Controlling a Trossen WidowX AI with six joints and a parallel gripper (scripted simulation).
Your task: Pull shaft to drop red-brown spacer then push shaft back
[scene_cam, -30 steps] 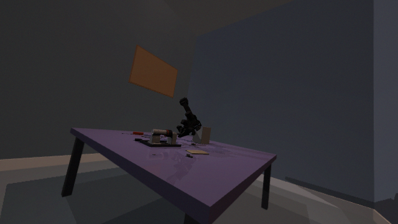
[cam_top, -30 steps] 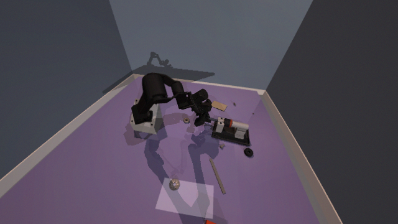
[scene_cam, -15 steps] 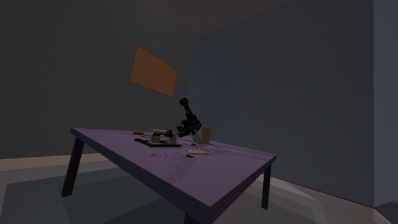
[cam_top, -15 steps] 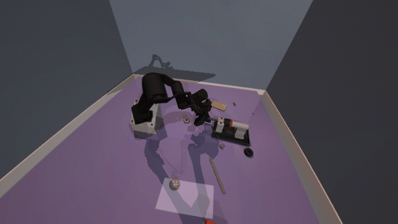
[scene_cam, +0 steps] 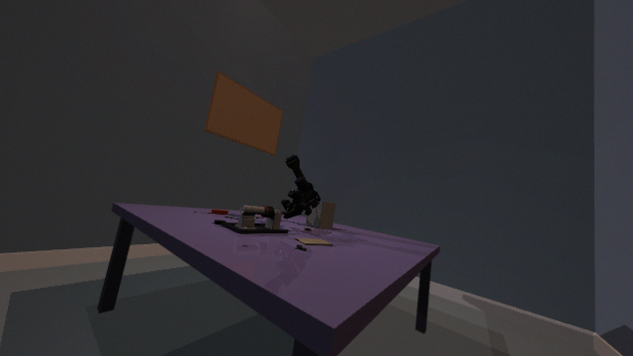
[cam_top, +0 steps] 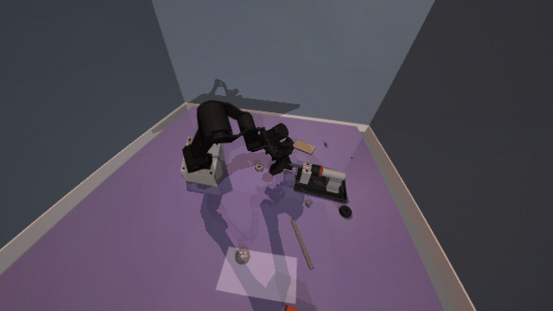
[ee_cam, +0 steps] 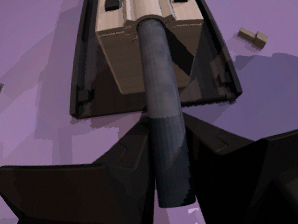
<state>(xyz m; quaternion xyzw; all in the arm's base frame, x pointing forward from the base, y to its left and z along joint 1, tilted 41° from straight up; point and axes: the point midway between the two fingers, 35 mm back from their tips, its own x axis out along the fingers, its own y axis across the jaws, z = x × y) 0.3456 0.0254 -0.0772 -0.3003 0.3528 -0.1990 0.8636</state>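
Now: gripper tip 40 mm short of the dark shaft, 20 mm below it and 10 mm to the left of it. Round my gripper tip: grey washer (160 mm behind, 50 mm below, 30 mm to the left); red-brown spacer (120 mm ahead, 20 mm to the right, 20 mm above); black spacer (90 mm ahead, 20 mm above, 10 mm to the right).
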